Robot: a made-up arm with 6 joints. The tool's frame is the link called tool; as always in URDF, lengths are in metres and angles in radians. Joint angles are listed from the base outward.
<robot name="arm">
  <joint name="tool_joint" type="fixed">
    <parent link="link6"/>
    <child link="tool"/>
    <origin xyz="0 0 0"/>
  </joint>
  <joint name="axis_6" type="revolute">
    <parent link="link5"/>
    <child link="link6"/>
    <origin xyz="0.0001 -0.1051 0" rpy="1.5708 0 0"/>
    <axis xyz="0 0 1"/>
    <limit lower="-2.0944" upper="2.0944"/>
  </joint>
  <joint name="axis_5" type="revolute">
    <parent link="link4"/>
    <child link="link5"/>
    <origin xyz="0 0 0" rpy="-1.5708 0 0"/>
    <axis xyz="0 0 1"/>
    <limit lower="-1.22" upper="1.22"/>
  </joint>
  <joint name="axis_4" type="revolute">
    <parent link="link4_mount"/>
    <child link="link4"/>
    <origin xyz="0.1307 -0.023 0" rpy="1.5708 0 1.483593"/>
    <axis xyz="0 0 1"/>
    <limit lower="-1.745" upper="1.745"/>
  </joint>
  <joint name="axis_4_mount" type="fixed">
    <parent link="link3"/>
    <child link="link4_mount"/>
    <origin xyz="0.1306 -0.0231 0"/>
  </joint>
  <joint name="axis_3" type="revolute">
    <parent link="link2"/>
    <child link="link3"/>
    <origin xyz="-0.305 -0.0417 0"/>
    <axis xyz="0 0 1"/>
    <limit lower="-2.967" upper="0"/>
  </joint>
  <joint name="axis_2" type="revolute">
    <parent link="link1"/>
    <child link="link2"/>
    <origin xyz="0 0 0" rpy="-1.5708 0 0"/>
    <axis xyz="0 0 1"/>
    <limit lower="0" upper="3.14"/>
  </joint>
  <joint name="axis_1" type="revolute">
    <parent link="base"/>
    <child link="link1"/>
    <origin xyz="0 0 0.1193"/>
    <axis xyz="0 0 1"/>
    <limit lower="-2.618" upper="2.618"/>
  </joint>
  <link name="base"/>
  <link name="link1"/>
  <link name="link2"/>
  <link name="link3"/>
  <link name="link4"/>
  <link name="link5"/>
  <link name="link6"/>
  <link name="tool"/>
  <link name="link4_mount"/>
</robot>
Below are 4 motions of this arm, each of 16 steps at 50 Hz.
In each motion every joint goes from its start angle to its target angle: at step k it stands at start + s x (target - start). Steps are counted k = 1, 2, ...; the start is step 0. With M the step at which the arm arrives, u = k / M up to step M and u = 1 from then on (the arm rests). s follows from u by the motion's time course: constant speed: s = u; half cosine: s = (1 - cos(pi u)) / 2; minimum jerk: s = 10 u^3 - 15 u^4 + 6 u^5.
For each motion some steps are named. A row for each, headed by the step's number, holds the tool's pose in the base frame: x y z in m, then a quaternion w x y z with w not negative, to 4 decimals.
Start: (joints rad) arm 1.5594 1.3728 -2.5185 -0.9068 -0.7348 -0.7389
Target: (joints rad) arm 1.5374 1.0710 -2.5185 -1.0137 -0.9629 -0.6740
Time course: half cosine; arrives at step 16
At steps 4, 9, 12, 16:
4: -0.0581 0.0023 0.7703 0.9513 0.0980 -0.2924 -0.0018
9: -0.0685 -0.0878 0.7569 0.9225 0.1792 -0.3406 -0.0301
12: -0.0749 -0.1369 0.7433 0.9018 0.2218 -0.3677 -0.0485
16: -0.0787 -0.1640 0.7337 0.8886 0.2450 -0.3831 -0.0598

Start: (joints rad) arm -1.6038 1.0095 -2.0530 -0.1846 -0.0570 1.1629
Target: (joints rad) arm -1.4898 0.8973 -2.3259 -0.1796 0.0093 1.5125
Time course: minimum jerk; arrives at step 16
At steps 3, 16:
3: 0.0011 0.0036 0.7477 0.9391 0.1751 0.0542 -0.2908
16: -0.0131 0.1589 0.7538 0.9964 0.0318 0.0043 -0.0784

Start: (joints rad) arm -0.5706 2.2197 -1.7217 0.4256 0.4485 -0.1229
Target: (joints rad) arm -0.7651 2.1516 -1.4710 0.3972 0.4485 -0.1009
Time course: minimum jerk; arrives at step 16
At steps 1, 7, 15, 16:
1: 0.4638 -0.2756 0.1768 0.3717 0.3465 0.8608 0.0273
7: 0.4276 -0.2989 0.1601 0.3396 0.3863 0.8574 0.0186
15: 0.3654 -0.3260 0.1351 0.2869 0.4494 0.8460 0.0096
16: 0.3651 -0.3261 0.1350 0.2867 0.4496 0.8459 0.0096

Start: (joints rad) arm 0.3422 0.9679 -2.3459 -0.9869 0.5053 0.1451
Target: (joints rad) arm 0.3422 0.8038 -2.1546 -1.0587 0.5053 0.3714
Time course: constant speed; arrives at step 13
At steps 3, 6, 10, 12, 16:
3: -0.0844 -0.0757 0.7423 0.9308 0.0745 0.2724 -0.2320
6: -0.0924 -0.0790 0.7362 0.9343 0.0814 0.2717 -0.2161
10: -0.1026 -0.0833 0.7276 0.9384 0.0906 0.2705 -0.1947
12: -0.1076 -0.0853 0.7230 0.9404 0.0952 0.2698 -0.1841
16: -0.1101 -0.0864 0.7207 0.9413 0.0975 0.2693 -0.1787

